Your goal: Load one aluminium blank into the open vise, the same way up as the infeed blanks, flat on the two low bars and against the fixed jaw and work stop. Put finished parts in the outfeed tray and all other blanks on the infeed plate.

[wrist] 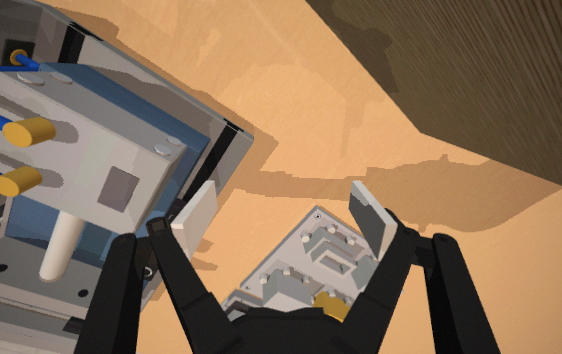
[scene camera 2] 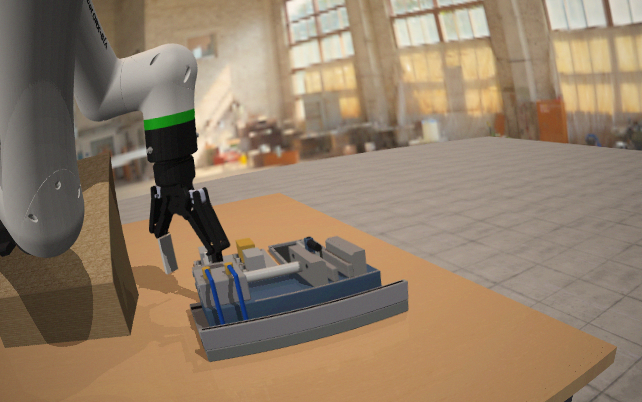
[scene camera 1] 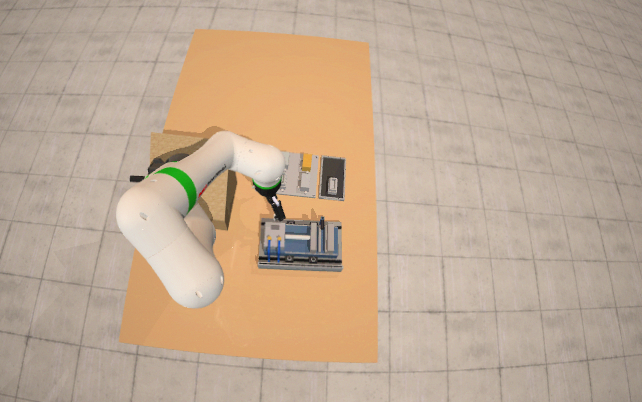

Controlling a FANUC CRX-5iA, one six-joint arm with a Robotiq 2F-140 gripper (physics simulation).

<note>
My gripper point(scene camera 2: 194, 279) is open, holding nothing. Further things: an infeed plate point(wrist: 290, 252).
My gripper is seen too in the wrist view point(wrist: 283, 194).
</note>
